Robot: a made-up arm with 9 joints. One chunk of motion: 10 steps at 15 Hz.
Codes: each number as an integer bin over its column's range. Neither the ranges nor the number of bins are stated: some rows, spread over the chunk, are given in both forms.
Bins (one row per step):
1: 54 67 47 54 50 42 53 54 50
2: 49 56 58 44 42 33 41 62 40
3: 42 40 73 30 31 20 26 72 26
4: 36 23 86 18 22 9 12 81 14
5: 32 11 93 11 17 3 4 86 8
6: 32 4 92 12 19 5 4 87 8
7: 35 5 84 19 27 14 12 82 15
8: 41 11 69 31 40 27 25 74 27
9: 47 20 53 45 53 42 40 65 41
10: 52 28 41 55 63 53 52 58 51
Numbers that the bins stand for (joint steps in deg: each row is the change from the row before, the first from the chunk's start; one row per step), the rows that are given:
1: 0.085 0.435 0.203 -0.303 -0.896 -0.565 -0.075 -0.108 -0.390
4: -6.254 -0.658 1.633 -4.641 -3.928 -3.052 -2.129 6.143 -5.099
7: -6.606 -1.106 1.560 -4.520 -3.386 -2.675 -2.129 6.374 -4.968
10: -0.620 -0.534 -0.017 -0.182 0.512 0.264 -0.125 0.818 -0.259
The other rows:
2: -1.676 0.162 0.607 -1.508 -1.762 -1.243 -0.676 1.744 -1.698
3: -4.141 -0.236 1.157 -3.195 -2.953 -2.223 -1.427 4.059 -3.529
5: -7.662 -0.957 1.890 -5.484 -4.469 -3.504 -2.530 7.300 -5.884
6: -7.662 -1.131 1.853 -5.364 -4.253 -3.353 -2.530 7.532 -5.884
8: -4.493 -0.957 1.010 -3.074 -1.979 -1.695 -1.477 4.522 -3.398
9: -2.380 -0.733 0.423 -1.387 -0.571 -0.565 -0.726 2.438 -1.567

